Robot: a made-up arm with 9 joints. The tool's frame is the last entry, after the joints.
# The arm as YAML. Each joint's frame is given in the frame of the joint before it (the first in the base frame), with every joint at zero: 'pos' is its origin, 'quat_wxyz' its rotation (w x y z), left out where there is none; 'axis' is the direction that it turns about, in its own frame. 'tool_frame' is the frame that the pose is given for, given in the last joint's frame.
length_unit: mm
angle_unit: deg
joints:
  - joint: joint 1
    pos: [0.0, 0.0, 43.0]
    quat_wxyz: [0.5, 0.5, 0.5, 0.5]
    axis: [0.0, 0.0, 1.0]
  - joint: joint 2
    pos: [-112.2, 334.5, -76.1]
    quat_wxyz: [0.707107, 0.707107, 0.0, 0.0]
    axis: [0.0, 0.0, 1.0]
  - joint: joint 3
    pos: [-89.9, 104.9, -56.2]
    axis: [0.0, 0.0, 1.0]
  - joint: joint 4
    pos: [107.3, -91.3, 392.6]
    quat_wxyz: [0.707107, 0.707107, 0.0, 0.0]
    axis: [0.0, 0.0, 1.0]
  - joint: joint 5
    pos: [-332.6, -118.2, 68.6]
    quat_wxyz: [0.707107, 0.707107, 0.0, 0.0]
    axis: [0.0, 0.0, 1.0]
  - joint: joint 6
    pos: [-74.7, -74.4, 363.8]
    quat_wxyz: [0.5, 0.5, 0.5, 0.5]
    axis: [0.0, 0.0, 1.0]
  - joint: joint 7
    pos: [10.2, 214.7, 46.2]
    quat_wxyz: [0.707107, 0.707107, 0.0, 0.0]
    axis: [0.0, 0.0, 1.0]
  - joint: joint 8
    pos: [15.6, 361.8, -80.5]
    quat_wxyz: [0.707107, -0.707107, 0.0, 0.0]
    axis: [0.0, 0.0, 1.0]
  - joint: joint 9
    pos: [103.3, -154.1, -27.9]
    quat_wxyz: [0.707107, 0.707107, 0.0, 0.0]
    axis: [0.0, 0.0, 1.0]
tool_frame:
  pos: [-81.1, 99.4, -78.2]
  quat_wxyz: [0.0, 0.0, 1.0, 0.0]
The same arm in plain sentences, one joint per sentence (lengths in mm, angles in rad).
The arm has nine revolute joints in a row. What follows holds with every joint at zero, and every direction is one of the base frame's. Joint 1 sits 43 mm along +z from the base frame's origin and rotates about +x. Joint 2 sits 76.1 mm along -x and 112.2 mm along -y and 334.5 mm along +z from joint 1 and rotates about -z. Joint 3 sits 104.9 mm along +x and 89.9 mm along -y and 56.2 mm along +z from joint 2 and rotates about -z. Joint 4 sits 91.3 mm along -x and 107.3 mm along +y and 392.6 mm along -z from joint 3 and rotates about -x. Joint 5 sits 68.6 mm along -x and 332.6 mm along -y and 118.2 mm along +z from joint 4 and rotates about +z. Joint 6 sits 74.4 mm along +x and 74.7 mm along -y and 363.8 mm along +z from joint 5 and rotates about +y. Joint 7 sits 10.2 mm along -x and 46.2 mm along +y and 214.7 mm along +z from joint 6 and rotates about -z. Joint 8 sits 15.6 mm along -x and 361.8 mm along +y and 80.5 mm along +z from joint 7 and rotates about +y. Joint 9 sits 103.3 mm along -x and 27.9 mm along -y and 154.1 mm along -z from joint 8 and rotates about -z. The tool frame, which is the frame that the pose is given for, sits 81.1 mm along +x and 99.4 mm along +y and 78.2 mm along +z from joint 9; its axes are parallel to the base frame's.
